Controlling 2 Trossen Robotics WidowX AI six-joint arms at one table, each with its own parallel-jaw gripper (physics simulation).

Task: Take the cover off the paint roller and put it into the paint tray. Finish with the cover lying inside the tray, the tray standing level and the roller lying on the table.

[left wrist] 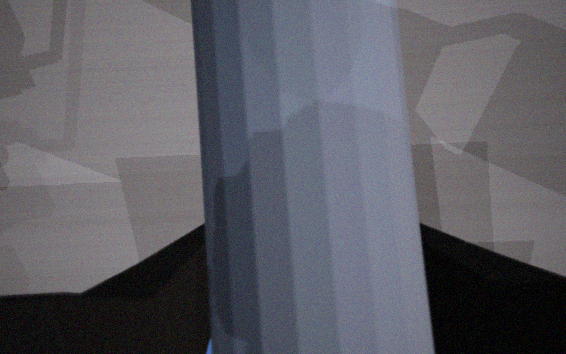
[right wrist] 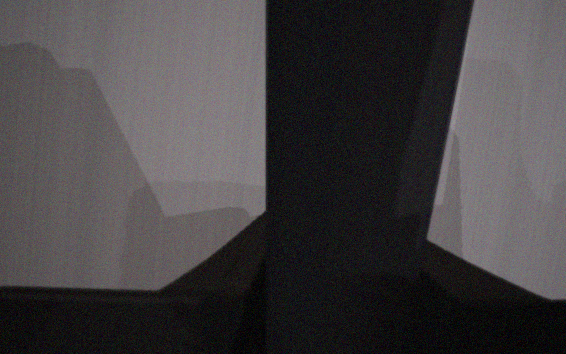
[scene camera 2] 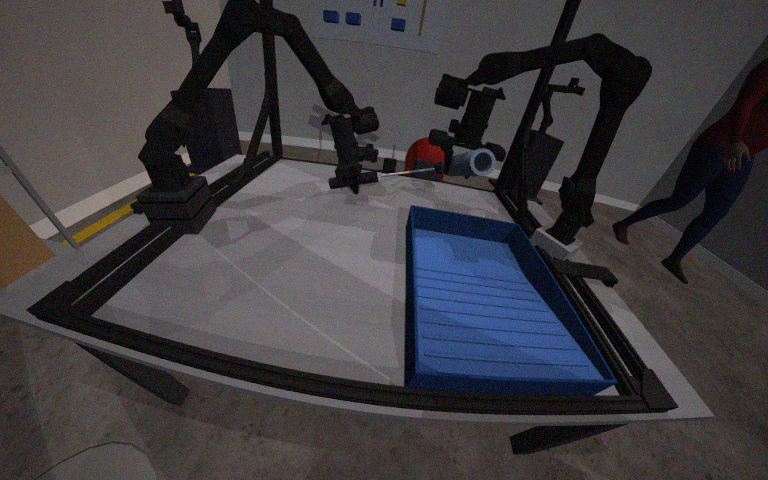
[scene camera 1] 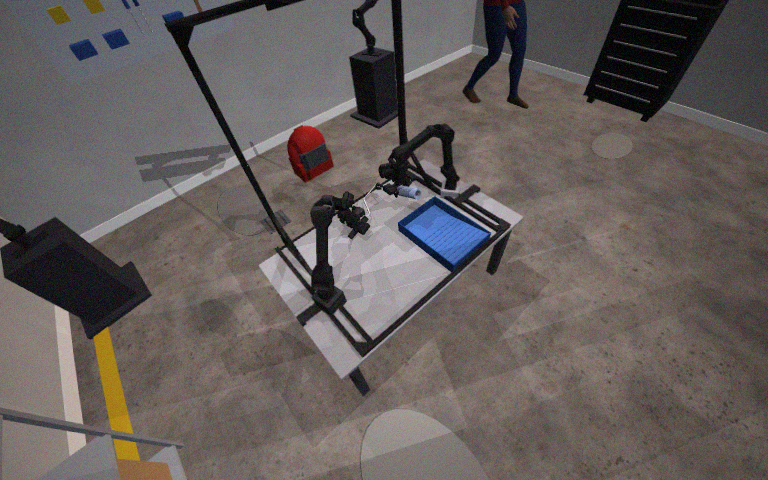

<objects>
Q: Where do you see a blue paint tray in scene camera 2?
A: At 483, 313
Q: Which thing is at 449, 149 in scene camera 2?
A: My left gripper.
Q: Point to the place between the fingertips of my left gripper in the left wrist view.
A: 301, 223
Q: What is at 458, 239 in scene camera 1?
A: A blue paint tray.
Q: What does my left gripper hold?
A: A pale blue roller cover.
</objects>
